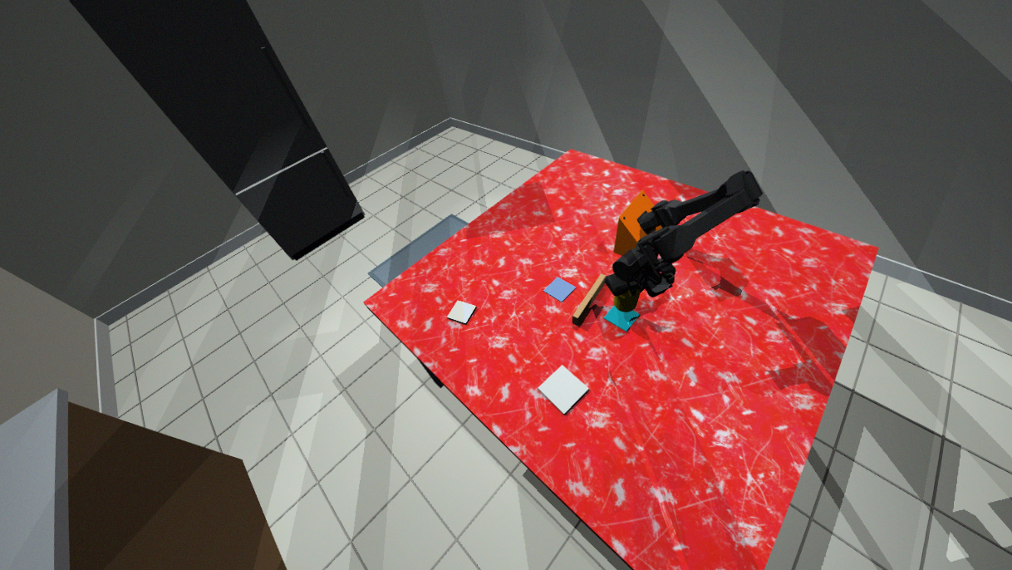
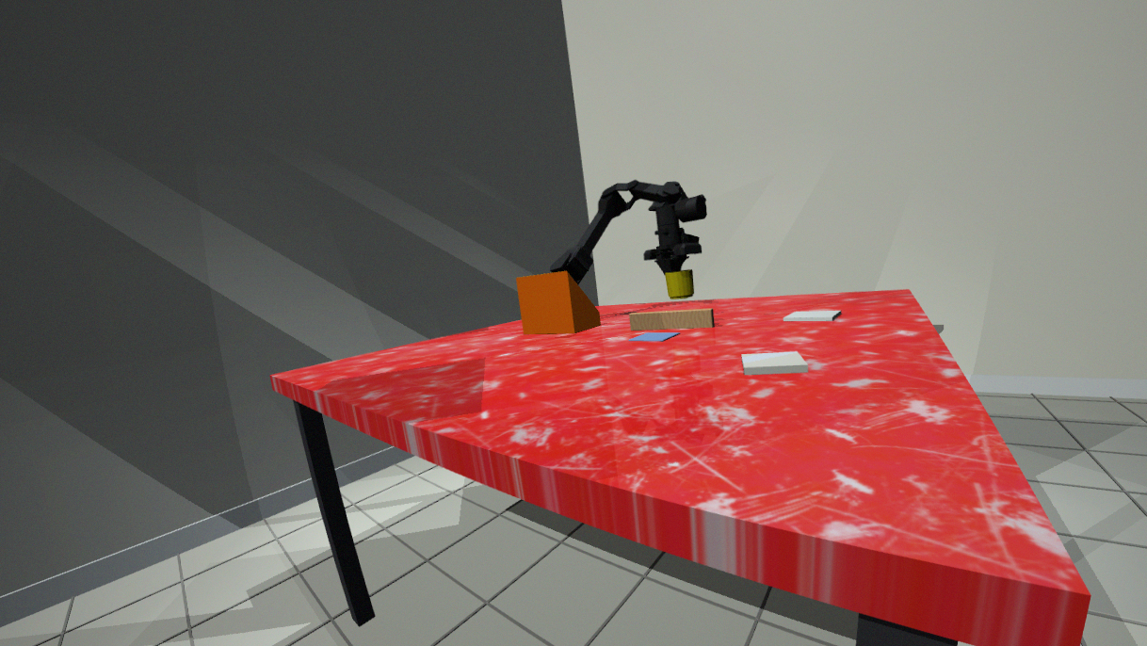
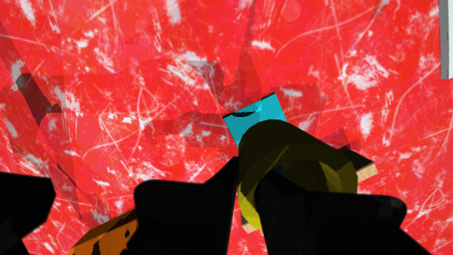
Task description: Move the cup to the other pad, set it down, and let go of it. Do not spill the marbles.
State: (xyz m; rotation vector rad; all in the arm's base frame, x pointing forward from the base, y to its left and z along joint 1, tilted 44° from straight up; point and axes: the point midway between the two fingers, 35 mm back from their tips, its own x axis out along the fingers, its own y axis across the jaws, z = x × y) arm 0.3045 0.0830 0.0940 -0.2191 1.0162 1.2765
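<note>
My gripper tip is now 3 cm short of the cyan pad, 1 cm to the left of it and 10 cm above it. The rest, counted from my gripper tip: wooden bar 4 cm ahead, 13 cm to the right, 9 cm below; yellow cup 2 cm ahead, 2 cm to the right; blue pad 5 cm ahead, 24 cm to the right, 10 cm below.
</note>
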